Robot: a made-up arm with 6 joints. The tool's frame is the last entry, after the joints.
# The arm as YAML. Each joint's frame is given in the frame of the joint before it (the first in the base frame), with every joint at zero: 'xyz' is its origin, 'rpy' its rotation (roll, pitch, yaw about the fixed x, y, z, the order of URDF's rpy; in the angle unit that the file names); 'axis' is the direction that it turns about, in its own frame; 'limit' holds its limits. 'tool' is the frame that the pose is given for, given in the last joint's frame.
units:
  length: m
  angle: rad
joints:
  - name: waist
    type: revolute
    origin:
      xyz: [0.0, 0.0, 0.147]
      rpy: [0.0, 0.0, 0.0]
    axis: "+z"
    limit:
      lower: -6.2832
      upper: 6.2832
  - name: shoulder
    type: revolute
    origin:
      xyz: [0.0, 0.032, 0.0]
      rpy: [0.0, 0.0, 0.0]
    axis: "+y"
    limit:
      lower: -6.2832
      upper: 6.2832
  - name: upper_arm
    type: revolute
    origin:
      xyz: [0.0, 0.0, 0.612]
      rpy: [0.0, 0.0, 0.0]
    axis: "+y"
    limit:
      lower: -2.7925
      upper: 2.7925
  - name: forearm
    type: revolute
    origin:
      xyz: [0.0, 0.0, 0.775]
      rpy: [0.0, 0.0, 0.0]
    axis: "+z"
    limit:
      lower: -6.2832
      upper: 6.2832
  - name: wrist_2
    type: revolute
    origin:
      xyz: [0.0, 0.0, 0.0]
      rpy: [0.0, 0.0, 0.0]
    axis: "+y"
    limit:
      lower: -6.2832
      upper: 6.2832
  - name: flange
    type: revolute
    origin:
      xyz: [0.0, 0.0, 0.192]
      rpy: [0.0, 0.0, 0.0]
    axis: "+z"
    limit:
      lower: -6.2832
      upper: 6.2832
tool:
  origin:
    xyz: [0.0, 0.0, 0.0]
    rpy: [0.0, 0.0, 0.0]
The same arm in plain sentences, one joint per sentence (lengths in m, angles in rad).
The arm has six revolute joints in a row. What follows holds with every joint at zero, and every direction is one of the base frame's. The first joint is mounted 0.1470 m along +z from the base frame's origin and rotates about +z, from -6.2832 to 6.2832 rad. The second joint is mounted 0.0320 m along +y from the first joint and rotates about +y, from -6.2832 to 6.2832 rad. The third joint is mounted 0.6120 m along +z from the second joint and rotates about +y, from -2.7925 to 2.7925 rad. The fourth joint is mounted 0.7750 m along +z from the third joint and rotates about +z, from -6.2832 to 6.2832 rad. The fifth joint is mounted at the same point as the fourth joint and rotates about +y, from -6.2832 to 6.2832 rad. The sixth joint is mounted 0.1920 m along +z from the fifth joint and rotates about +z, from -6.2832 to 6.2832 rad. The tool frame, which is the frame that the pose is given for, is mounted at the same point as the sixth joint; its axes are parallel to the base frame's.
